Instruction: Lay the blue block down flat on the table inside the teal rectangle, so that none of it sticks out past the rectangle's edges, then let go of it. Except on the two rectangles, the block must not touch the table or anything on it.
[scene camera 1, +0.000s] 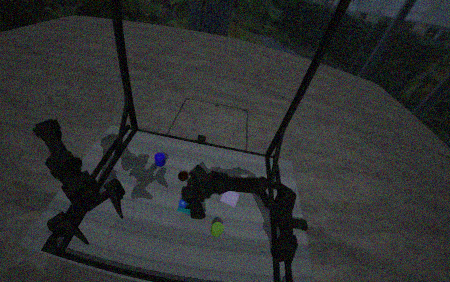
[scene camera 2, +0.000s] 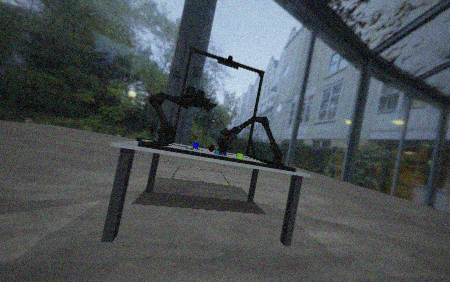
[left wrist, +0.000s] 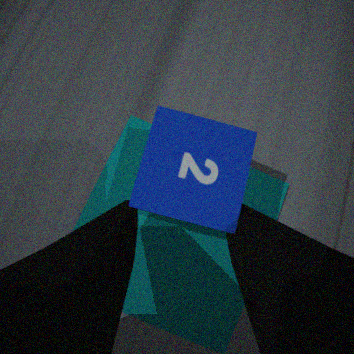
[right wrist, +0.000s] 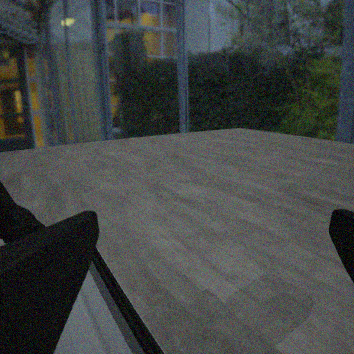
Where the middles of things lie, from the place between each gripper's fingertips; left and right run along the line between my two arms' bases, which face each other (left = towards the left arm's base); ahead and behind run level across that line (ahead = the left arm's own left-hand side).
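Teal rectangle (left wrist: 182, 281): 12 cm to the left of my right hand, 27 cm behind, 34 cm below.
My left gripper: 1 cm to the right of the teal rectangle, 1 cm above.
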